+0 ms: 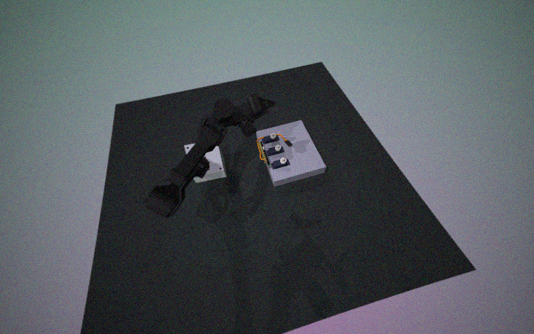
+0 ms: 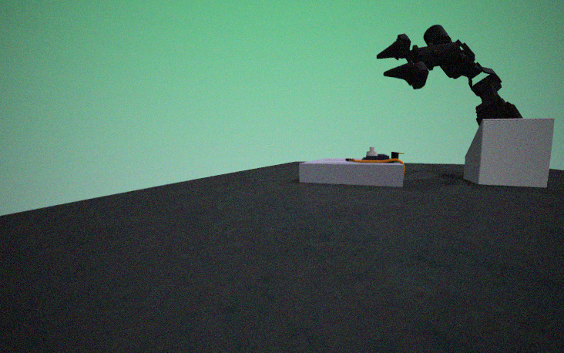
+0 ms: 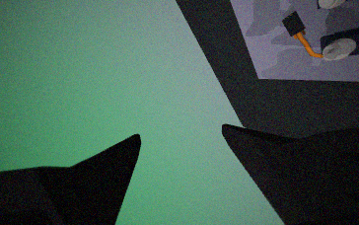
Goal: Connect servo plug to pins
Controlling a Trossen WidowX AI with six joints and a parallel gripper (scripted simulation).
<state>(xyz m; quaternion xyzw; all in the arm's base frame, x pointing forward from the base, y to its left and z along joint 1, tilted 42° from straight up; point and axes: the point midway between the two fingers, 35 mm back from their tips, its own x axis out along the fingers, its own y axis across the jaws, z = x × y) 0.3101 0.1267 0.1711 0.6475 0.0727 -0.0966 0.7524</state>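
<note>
My gripper tip is 30 cm above the grey printed holder and 12 cm short of it. Also, from my gripper tip: servo motor 28 cm below, 1 cm ahead; then coloured band 25 cm below, 4 cm behind, 2 cm to the left; then green board strip 28 cm below, 4 cm behind, 1 cm to the left.
</note>
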